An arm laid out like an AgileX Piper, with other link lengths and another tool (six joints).
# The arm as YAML. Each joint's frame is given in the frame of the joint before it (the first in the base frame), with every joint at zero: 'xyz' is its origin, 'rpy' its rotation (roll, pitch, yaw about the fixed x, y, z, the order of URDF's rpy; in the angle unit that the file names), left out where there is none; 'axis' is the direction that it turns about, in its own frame. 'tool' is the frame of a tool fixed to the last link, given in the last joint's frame.
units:
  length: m
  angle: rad
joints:
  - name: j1
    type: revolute
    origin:
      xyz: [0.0, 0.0, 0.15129]
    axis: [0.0, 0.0, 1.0]
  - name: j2
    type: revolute
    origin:
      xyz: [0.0, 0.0, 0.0]
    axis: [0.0, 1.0, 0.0]
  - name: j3
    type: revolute
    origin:
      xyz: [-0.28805, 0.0, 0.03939]
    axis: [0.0, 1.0, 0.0]
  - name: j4
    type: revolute
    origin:
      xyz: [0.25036, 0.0, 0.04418]
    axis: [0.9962, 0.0, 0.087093]
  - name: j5
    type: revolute
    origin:
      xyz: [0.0, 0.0, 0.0]
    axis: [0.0, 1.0, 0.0]
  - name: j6
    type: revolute
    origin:
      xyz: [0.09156, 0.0, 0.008]
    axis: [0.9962, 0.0, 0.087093]
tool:
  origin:
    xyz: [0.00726, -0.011, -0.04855]
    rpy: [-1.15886, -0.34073, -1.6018]
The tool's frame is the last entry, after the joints.
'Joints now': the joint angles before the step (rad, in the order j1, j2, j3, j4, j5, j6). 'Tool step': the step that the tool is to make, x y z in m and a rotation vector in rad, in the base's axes. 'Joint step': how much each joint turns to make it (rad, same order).
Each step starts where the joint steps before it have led.
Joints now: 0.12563, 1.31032, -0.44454, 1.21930, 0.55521, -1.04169
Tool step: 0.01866, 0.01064, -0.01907, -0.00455, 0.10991, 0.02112
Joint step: 0.03829, 0.17770, -0.06267, 0.02725, -0.00474, -0.00815
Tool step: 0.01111, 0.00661, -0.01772, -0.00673, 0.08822, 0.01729
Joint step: 0.01937, 0.13105, -0.04519, 0.00630, 0.00611, 0.00054
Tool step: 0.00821, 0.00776, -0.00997, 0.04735, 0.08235, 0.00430
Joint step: 0.00164, 0.09462, -0.04397, 0.02392, 0.05747, 0.00825
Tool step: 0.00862, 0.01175, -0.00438, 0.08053, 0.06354, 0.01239
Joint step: 0.00861, 0.07503, -0.05026, 0.04266, 0.08362, -0.00002
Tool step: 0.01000, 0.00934, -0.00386, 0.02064, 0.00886, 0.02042
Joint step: 0.02279, 0.04919, -0.04920, 0.01292, 0.01853, -0.00001
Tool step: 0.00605, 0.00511, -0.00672, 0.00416, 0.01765, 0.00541
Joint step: 0.01187, 0.04523, -0.02984, 0.00950, 0.00391, 0.00001
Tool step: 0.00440, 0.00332, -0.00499, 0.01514, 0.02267, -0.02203
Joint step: 0.00001, 0.03373, -0.01705, 0.02834, 0.00736, 0.00063
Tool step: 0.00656, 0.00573, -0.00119, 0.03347, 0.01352, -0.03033
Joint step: 0.00152, 0.02520, -0.02385, 0.04349, 0.01727, 0.00173
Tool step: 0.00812, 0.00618, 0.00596, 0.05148, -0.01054, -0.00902
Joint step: 0.00071, 0.00460, -0.03191, 0.03129, 0.03770, -0.00001
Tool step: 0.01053, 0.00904, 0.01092, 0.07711, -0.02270, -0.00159
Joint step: 0.00379, -0.00002, -0.04455, 0.04133, 0.05760, -0.00185
